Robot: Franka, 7 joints.
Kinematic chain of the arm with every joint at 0, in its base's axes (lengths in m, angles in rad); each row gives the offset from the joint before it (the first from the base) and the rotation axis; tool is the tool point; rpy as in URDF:
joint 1: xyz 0 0 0.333 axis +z
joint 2: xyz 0 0 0 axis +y
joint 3: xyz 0 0 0.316 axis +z
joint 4: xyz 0.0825 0 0 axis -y
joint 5: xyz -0.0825 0 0.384 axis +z
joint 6: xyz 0 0 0 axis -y
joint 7: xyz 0.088 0 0 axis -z
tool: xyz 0 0 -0.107 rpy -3.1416 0 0
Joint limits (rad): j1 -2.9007..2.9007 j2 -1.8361..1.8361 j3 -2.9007..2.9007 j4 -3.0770..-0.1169 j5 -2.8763..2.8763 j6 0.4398..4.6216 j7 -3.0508..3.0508
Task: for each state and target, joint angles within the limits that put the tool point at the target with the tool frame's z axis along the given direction. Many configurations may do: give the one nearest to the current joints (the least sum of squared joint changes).
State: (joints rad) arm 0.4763 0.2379 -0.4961 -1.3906 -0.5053 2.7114 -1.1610
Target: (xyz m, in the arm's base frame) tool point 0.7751 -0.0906 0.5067 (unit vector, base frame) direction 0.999 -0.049 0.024
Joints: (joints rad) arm -0.0017 0.8834 -0.4036 -1.0318 -0.4854 3.5801 -1.1610
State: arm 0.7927 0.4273 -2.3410 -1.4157 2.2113 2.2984 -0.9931
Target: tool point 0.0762 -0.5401 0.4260 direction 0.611 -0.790 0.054
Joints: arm 0.8233 0.0801 -2.2974 -2.2597 2.3937 2.2504 -0.9931
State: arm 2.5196 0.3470 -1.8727 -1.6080 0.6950 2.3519 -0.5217
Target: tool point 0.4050 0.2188 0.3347 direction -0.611 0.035 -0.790
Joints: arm 2.4705 -0.0805 -2.0247 -2.2152 0.2400 1.6624 -0.5217
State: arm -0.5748 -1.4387 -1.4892 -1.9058 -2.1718 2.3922 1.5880
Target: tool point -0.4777 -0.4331 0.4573 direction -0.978 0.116 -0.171
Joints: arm -0.3855 -0.8778 -1.5826 -1.9238 -2.3143 1.6083 1.5880
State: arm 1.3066 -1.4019 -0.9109 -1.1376 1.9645 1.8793 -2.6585
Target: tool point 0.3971 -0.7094 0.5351 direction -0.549 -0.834 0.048
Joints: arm 1.9058 -1.6332 -0.7230 -0.7019 2.4204 1.7349 -2.6585
